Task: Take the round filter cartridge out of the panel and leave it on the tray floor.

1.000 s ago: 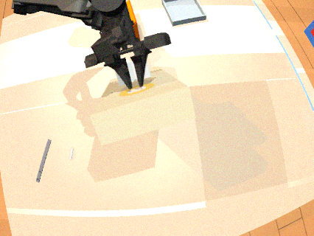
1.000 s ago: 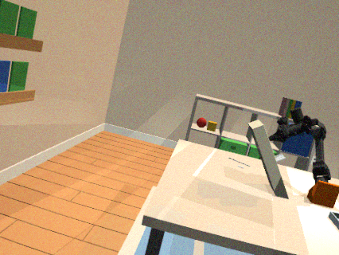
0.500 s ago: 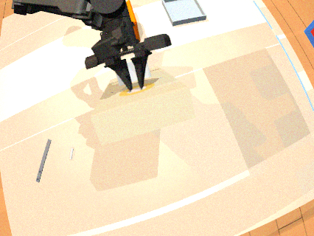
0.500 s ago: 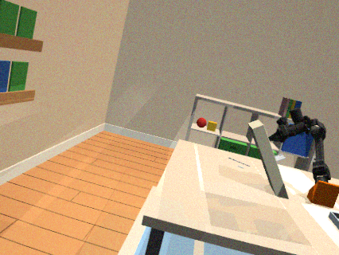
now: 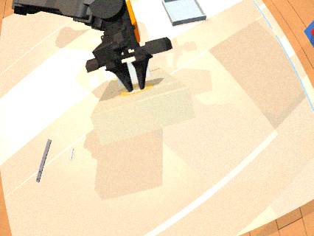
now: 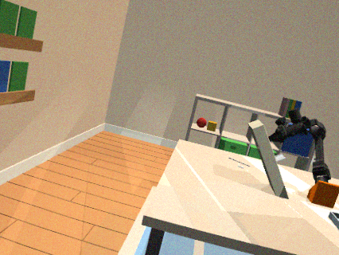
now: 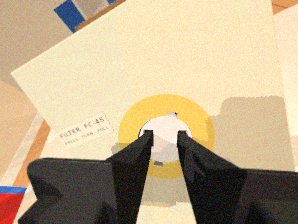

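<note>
My gripper tip is now 10 mm short of the round filter cartridge and 10 mm above it. The rest, counted from my gripper tip: small pin (20 mm ahead, 290 mm to the right, 250 mm below); blue-grey tray (410 mm behind, 310 mm to the left, 250 mm below); service panel (40 mm behind, 80 mm below).
</note>
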